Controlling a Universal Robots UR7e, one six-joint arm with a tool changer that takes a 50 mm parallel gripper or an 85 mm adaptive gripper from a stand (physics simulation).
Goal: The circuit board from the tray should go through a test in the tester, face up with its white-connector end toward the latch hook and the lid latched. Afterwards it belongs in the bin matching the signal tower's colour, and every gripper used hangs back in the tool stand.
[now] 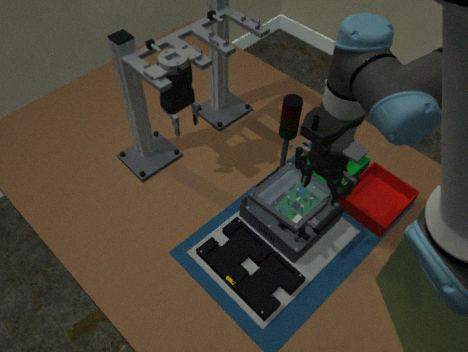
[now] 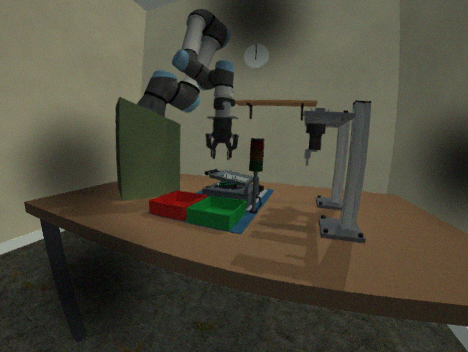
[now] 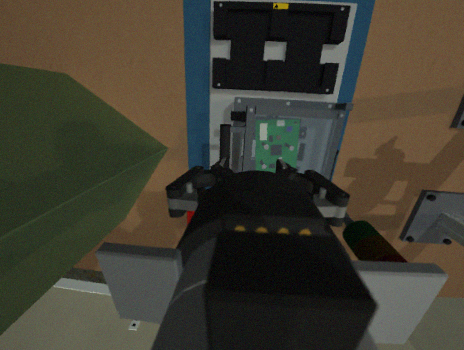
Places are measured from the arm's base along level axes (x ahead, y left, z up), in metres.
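Where they show: end effector, tool point: (image 2: 222, 113); arm's base, origin of the base link: (image 2: 148, 116).
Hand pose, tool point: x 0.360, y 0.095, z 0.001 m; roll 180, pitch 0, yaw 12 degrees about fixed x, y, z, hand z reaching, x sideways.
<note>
Each offset is from my tool point to the top centre of the thing. "*": to the spot under its first point.
The circuit board (image 1: 295, 202) (image 3: 276, 145) lies face up in the tester (image 1: 295, 249) (image 2: 214, 191) (image 3: 290, 106), seen through the clear lid @[dx +0.062, dy +0.006, dz -0.242 m] (image 1: 267, 187) (image 2: 231, 176) (image 3: 318, 137). The white connector @[dx +0.013, dy +0.033, dz -0.274 m] (image 3: 263, 131) is at the side by the latch. The lid is tilted, its latch side raised. The black tray @[* dx -0.068, dy +0.176, dz -0.339 m] (image 1: 265, 291) (image 3: 250, 50) is empty. The signal tower @[* dx +0.172, dy -0.060, dz -0.131 m] (image 1: 291, 117) (image 2: 257, 155) (image 3: 372, 242) has red and green segments; none looks clearly lit. My adaptive gripper (image 1: 324, 185) (image 2: 220, 156) (image 3: 252, 166) is open and empty above the tester.
The red bin (image 1: 380, 200) (image 2: 177, 205) and green bin (image 1: 363, 162) (image 2: 217, 212) stand beside the tester. The parallel gripper (image 1: 185, 125) (image 2: 309, 155) hangs in the tool stand (image 1: 135, 105) (image 2: 356, 170). A green panel (image 2: 147, 150) (image 3: 70, 165) stands near the arm's base.
</note>
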